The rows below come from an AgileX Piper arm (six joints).
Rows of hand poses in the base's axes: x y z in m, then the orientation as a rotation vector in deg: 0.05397, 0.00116, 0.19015, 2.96, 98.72, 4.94; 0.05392, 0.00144, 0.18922, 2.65, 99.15, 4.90; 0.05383, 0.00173, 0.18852, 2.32, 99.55, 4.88; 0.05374, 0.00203, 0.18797, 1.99, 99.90, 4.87; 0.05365, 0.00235, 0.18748, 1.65, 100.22, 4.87; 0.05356, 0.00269, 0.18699, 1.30, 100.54, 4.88; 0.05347, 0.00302, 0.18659, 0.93, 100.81, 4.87; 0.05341, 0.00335, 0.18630, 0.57, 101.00, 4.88; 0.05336, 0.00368, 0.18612, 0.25, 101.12, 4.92; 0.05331, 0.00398, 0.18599, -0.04, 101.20, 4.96; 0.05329, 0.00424, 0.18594, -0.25, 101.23, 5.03; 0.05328, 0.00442, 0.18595, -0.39, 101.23, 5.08; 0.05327, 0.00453, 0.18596, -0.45, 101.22, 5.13
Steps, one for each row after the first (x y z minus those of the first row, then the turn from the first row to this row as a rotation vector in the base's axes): -0.00005, 0.00028, -0.00093, -0.21, 0.42, 0.20; -0.00014, 0.00057, -0.00163, -0.42, 0.80, 0.43; -0.00023, 0.00087, -0.00218, -0.62, 1.14, 0.65; -0.00032, 0.00119, -0.00267, -0.82, 1.44, 0.89; -0.00041, 0.00153, -0.00316, -1.02, 1.75, 1.14; -0.00050, 0.00186, -0.00356, -1.25, 2.00, 1.39; -0.00056, 0.00219, -0.00385, -1.45, 2.18, 1.65; -0.00061, 0.00252, -0.00403, -1.60, 2.29, 1.89; -0.00066, 0.00282, -0.00416, -1.74, 2.36, 2.10; -0.00068, 0.00308, -0.00421, -1.82, 2.38, 2.28; -0.00069, 0.00326, -0.00420, -1.86, 2.38, 2.41; -0.00070, 0.00337, -0.00419, -1.86, 2.37, 2.47
